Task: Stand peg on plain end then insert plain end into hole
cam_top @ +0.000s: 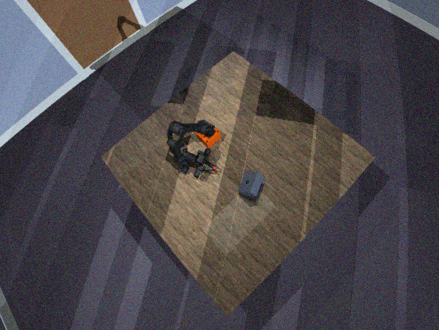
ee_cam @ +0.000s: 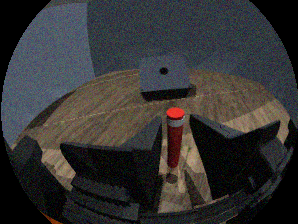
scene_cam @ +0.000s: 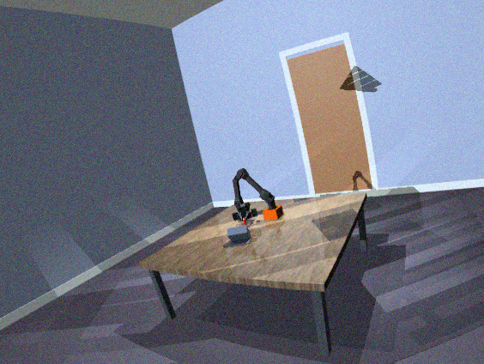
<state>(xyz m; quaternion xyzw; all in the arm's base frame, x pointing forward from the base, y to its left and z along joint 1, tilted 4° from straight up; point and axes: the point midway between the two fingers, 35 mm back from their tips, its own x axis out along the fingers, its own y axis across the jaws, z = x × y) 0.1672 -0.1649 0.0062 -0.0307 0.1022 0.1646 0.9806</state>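
The red peg is 1 cm behind my gripper tip and 1 cm below it. Round my gripper tip: sloped panel 22 cm ahead, 7 cm to the left, 2 cm below.
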